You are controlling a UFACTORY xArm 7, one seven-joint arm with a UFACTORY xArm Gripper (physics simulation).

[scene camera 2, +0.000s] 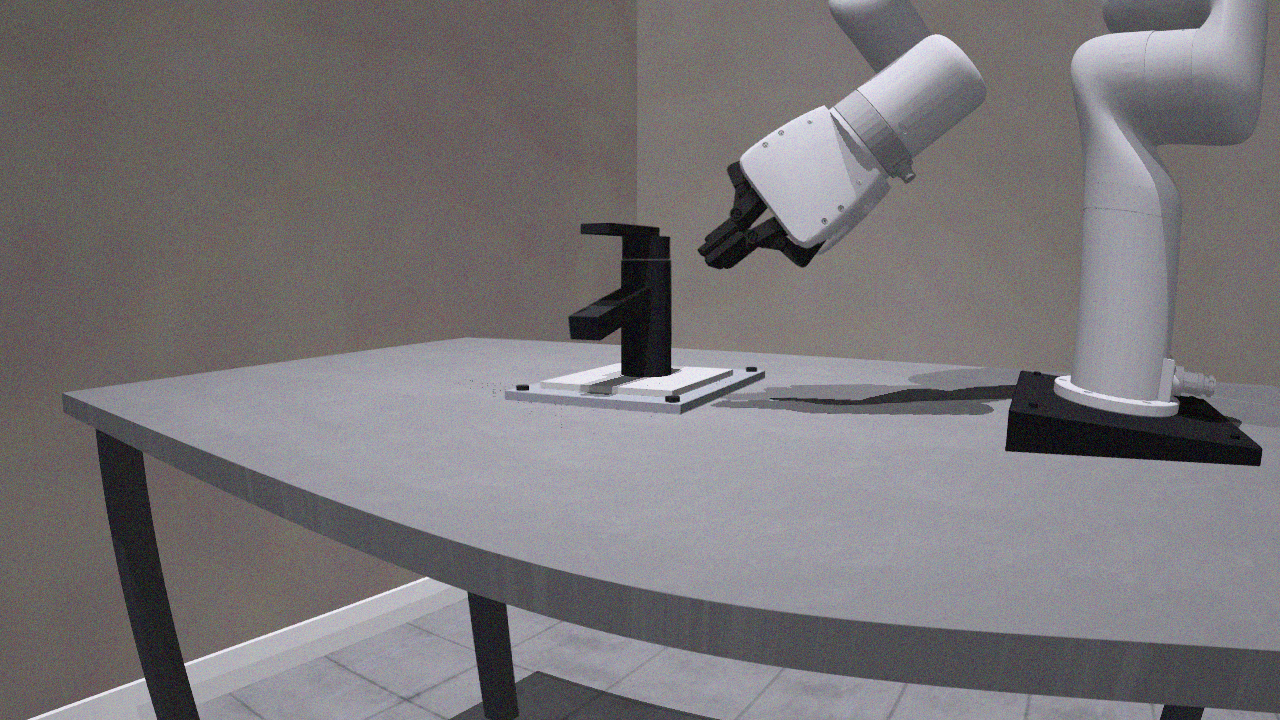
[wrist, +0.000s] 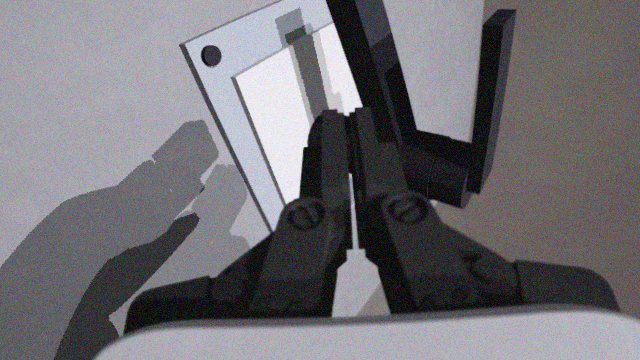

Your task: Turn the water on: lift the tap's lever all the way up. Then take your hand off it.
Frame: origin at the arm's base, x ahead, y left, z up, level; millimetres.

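Seen in the pictures: gripper, fingertip midpoint: (scene camera 2: 708,260) (wrist: 347,142); arm's base at its link origin: (scene camera 2: 1115,401).
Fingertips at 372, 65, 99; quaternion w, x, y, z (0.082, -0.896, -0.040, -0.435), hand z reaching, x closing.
Pixels of each thing's top centre, then the offset from my fingertips to it, as dx, dy, dz. "spot": a spot on its surface instead. Level surfaces: height alone.
- black tap at a spot on its surface: (wrist: 435,167) spot: +91, -56, +3
- spout at its top centre: (wrist: 406,74) (scene camera 2: 613,287) +98, +1, -25
- grey table at its surface level: dz -124
The black tap (scene camera 2: 646,313) (wrist: 435,167) stands upright on its white base plate (scene camera 2: 595,402) (wrist: 220,95). Its flat lever (scene camera 2: 617,229) (wrist: 492,100) lies about level across the top and points left in the scene view, above the spout (scene camera 2: 595,319) (wrist: 372,55). My gripper (scene camera 2: 710,257) (wrist: 347,142) is shut with nothing between its fingers. In the scene view it is tilted down to the left, just right of the tap's upper body and slightly lower than the lever, with a visible gap. In the wrist view the fingers partly hide the tap's body.
The tap and its plate stand on a grey table (scene camera 2: 447,465) with a curved front edge. The arm's black base (scene camera 2: 1056,428) is bolted at the right of the table. Dark screws sit at the plate's corners. Walls rise behind the table.
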